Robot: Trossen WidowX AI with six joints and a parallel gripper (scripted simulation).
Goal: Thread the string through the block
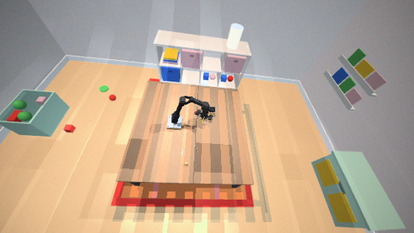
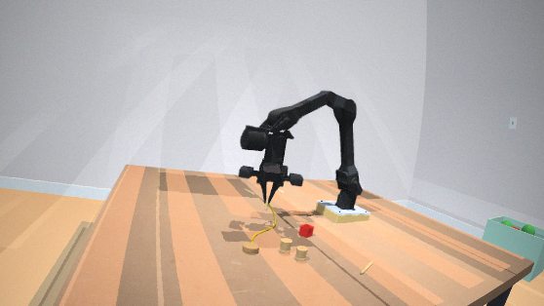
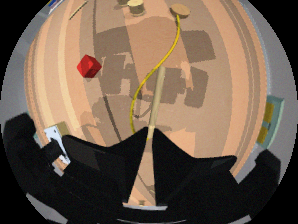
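Right now my gripper tip is 11 cm past the block, 10 cm to the right of it and 5 cm above it. Round my gripper tip: round wooden button 7 cm ahead, 22 cm to the left, 6 cm below.
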